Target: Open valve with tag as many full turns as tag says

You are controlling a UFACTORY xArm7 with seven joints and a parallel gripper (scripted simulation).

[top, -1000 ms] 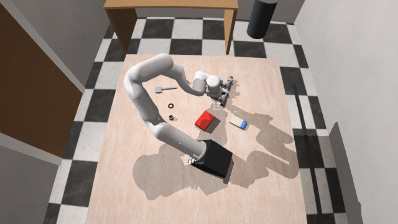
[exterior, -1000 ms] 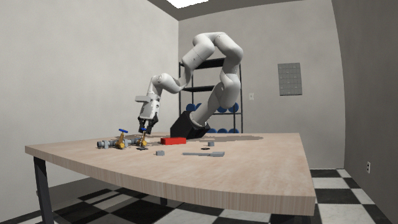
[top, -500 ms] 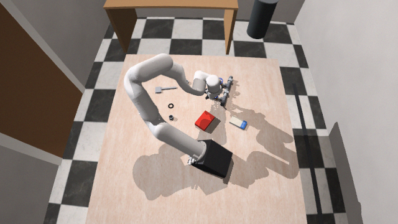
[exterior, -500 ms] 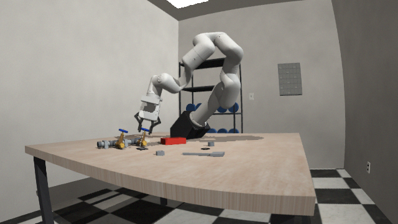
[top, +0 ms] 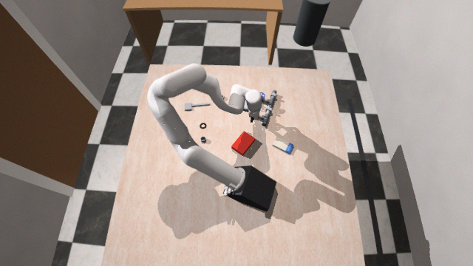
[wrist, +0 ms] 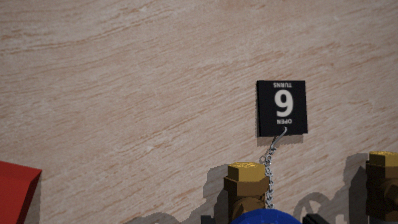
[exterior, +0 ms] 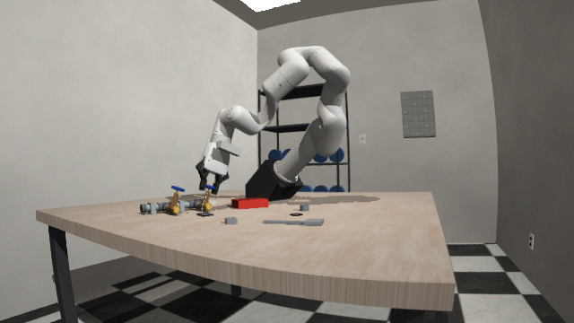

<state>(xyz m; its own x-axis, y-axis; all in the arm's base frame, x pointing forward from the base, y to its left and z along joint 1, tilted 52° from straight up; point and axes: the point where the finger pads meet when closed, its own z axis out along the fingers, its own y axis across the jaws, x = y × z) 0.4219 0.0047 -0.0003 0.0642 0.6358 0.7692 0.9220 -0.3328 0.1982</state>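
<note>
The black tag is 8 cm below my hand, 7 cm ahead of it and 6 cm to the left of it. Also, from my hand: red block: 17 cm behind, 7 cm below, 2 cm to the left; white box: 20 cm to the right, 12 cm behind, 8 cm below; grey flat tool: 39 cm to the left, 8 cm below.
</note>
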